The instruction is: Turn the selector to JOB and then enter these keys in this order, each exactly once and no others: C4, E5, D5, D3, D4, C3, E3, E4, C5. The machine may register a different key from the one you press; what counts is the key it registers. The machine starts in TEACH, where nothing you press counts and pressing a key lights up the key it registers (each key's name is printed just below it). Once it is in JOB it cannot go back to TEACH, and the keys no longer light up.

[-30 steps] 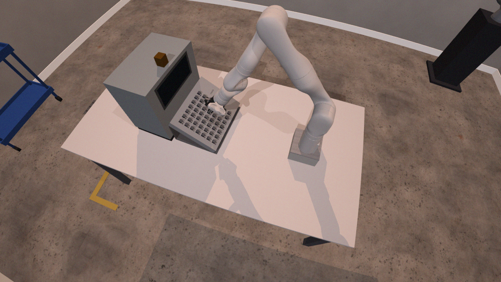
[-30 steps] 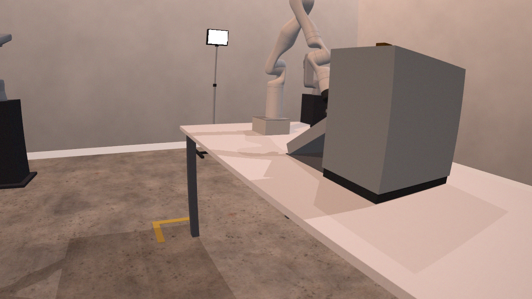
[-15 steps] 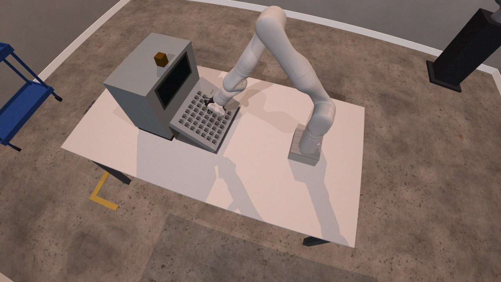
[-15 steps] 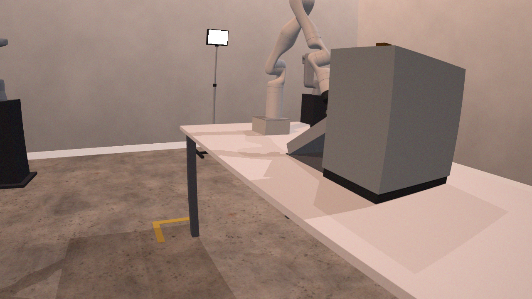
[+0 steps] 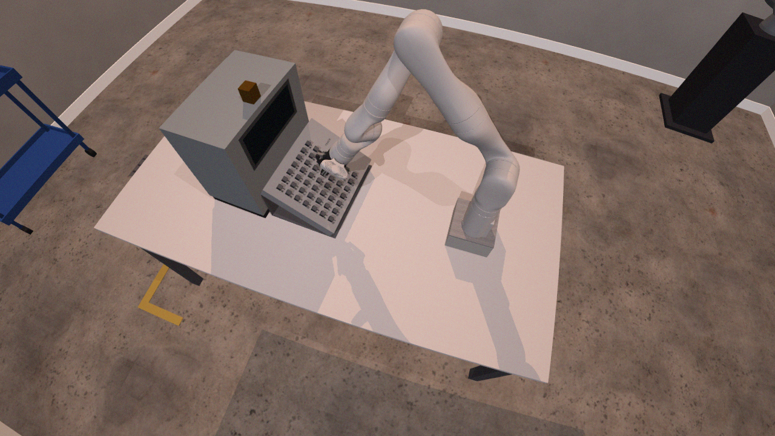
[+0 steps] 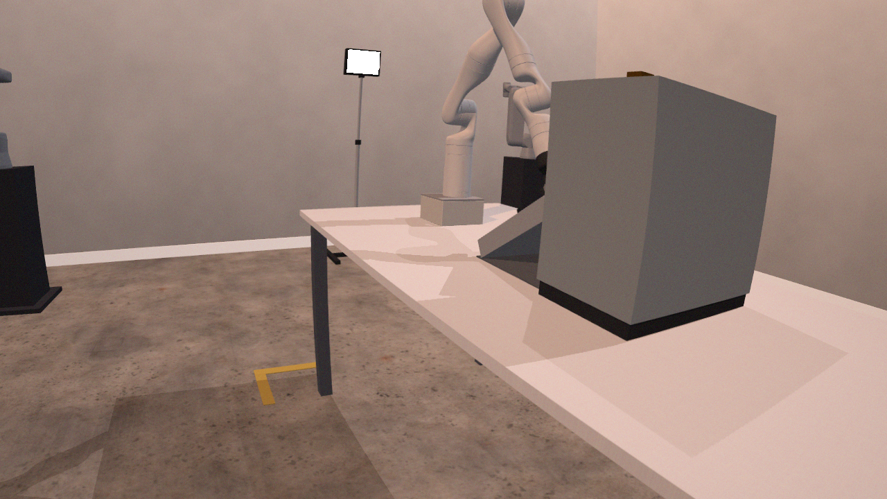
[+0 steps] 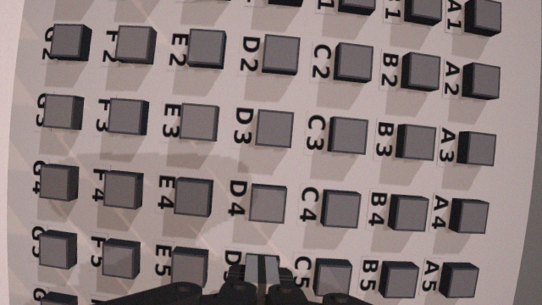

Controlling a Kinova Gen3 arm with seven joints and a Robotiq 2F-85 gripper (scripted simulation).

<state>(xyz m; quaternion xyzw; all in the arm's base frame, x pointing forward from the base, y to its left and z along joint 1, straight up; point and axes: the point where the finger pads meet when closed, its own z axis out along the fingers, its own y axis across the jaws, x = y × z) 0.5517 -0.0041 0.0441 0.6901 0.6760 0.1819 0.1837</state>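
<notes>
Right now the key D5 is 2 cm below my hand and 1 cm ahead of it. From my hand the other things lie so: key E5 (4 cm below, 2 cm behind); key (4 cm ahead, 3 cm to the left); key C5 (4 cm ahead).
</notes>
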